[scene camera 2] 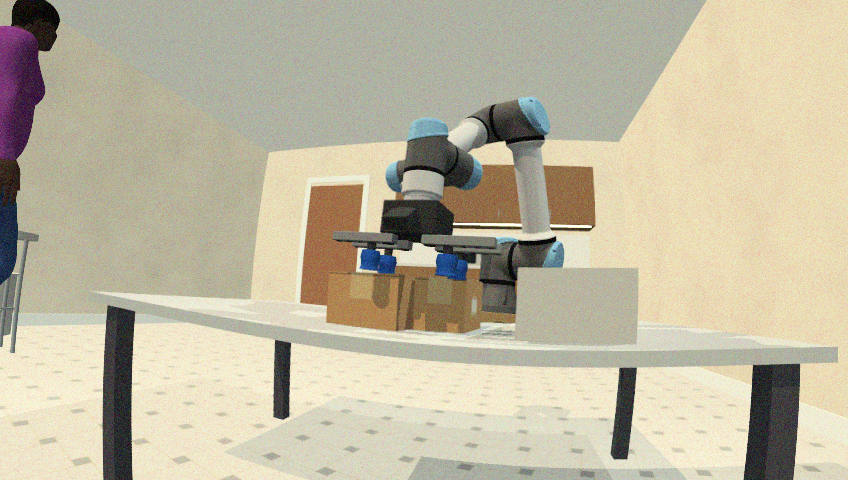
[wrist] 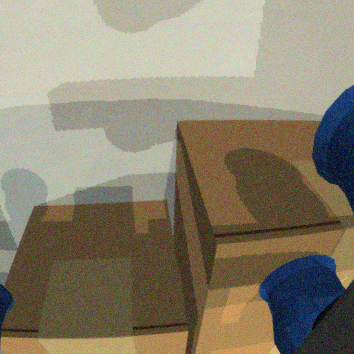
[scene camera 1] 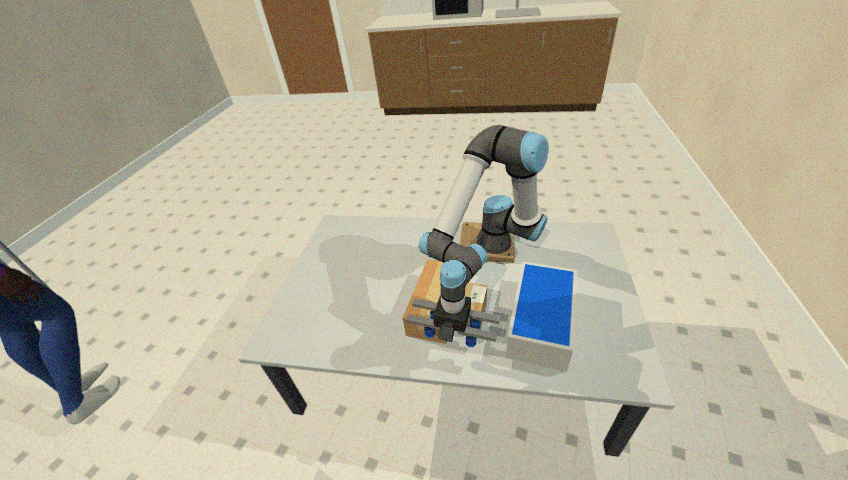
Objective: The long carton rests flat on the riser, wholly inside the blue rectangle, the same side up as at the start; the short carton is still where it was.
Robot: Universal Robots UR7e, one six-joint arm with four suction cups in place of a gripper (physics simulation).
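The long carton lies flat on the table, left of the short carton in both scene views, with a narrow gap between them. My gripper is open, suction off. In scene camera 2 its left blue cups are close above the long carton's top and its right cups are over the short carton; contact cannot be told. A blue cup shows over the long carton in the wrist view. The blue rectangle covers most of the riser's top; no carton is on it.
The pale riser stands right of the cartons on the grey table. My arm's base stands on a wooden plate behind them. A person is at the far left, off the table.
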